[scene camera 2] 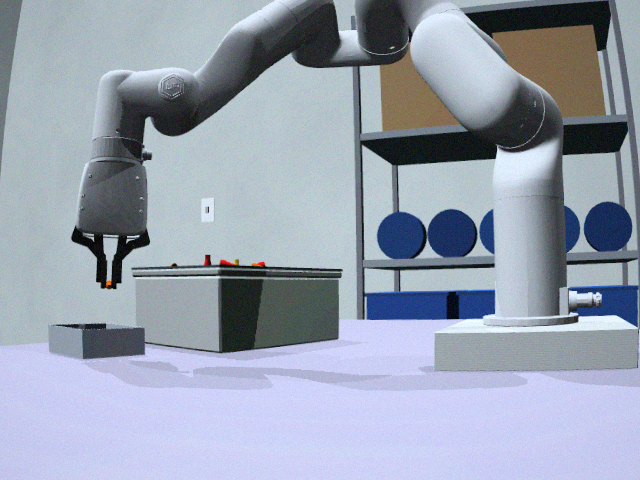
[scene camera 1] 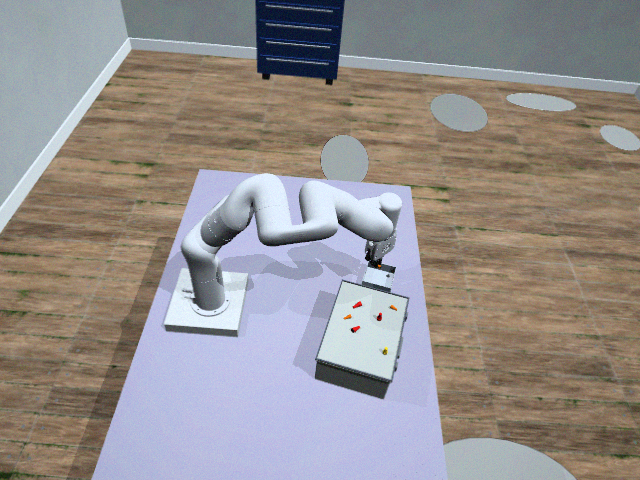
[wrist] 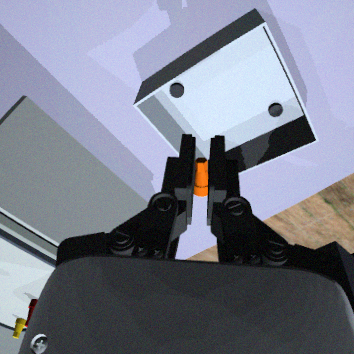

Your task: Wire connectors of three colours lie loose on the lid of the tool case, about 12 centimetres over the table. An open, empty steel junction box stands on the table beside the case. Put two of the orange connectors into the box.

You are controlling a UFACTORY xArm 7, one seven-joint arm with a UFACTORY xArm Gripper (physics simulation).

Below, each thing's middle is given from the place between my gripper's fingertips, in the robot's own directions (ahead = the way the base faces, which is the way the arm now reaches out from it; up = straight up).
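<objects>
Steel junction box (scene camera 2: 100, 340): my hand 20 mm short of it, 10 mm to the right of it, 70 mm above it. Tool case (scene camera 2: 214, 308): from my hand 30 mm behind, 280 mm to the right, 30 mm below.
</objects>
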